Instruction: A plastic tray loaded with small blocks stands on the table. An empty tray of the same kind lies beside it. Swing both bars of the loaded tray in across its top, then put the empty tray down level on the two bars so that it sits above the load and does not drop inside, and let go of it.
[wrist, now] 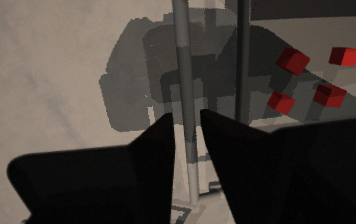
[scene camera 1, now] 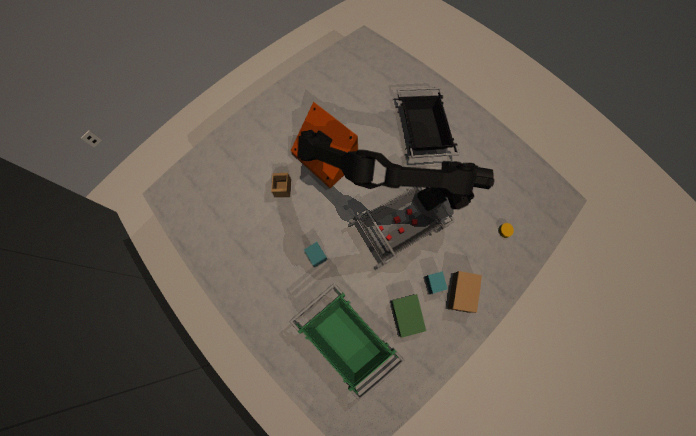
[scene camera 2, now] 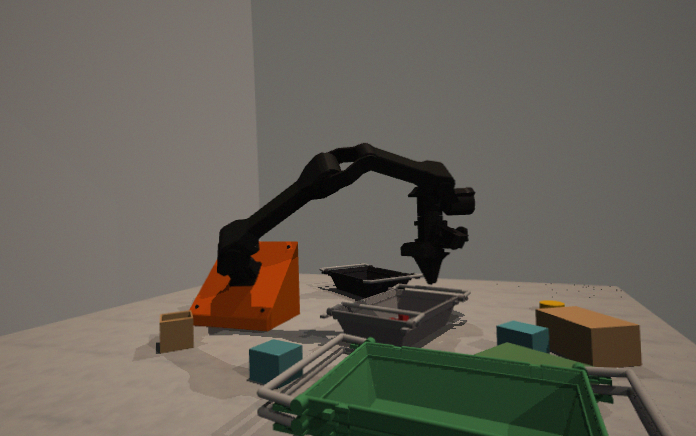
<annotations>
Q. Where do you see a black tray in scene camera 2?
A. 366,281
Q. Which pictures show the tan block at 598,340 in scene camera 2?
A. Scene camera 1 and scene camera 2 only.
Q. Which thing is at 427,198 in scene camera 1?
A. My gripper.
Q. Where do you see a small tan box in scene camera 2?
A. At 176,329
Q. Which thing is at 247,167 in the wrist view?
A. My gripper.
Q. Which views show the green block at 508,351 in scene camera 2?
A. Scene camera 1 and scene camera 2 only.
</annotations>
